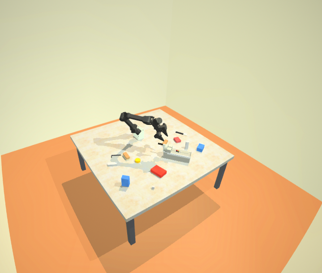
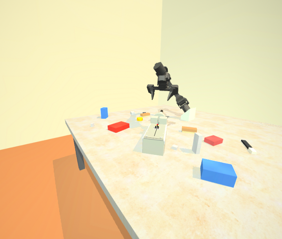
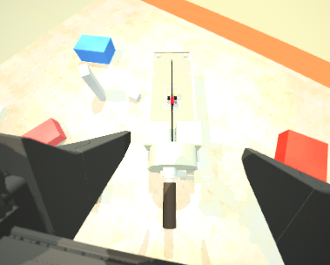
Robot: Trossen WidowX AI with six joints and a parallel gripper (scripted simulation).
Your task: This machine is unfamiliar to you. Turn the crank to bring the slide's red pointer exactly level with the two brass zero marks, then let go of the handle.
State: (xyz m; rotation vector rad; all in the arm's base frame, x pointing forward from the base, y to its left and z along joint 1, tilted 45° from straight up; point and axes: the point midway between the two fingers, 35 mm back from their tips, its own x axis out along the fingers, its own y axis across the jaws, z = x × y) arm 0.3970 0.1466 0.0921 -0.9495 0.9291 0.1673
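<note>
The crank lies 9 cm below my gripper tip, 3 cm behind it and 1 cm to the right of it. Round my gripper tip: brown crank handle 8 cm below, 5 cm behind, 2 cm to the right; red pointer 12 cm below, 9 cm ahead, 8 cm to the left; yellow disc 27 cm to the right, 19 cm below, 6 cm behind.
</note>
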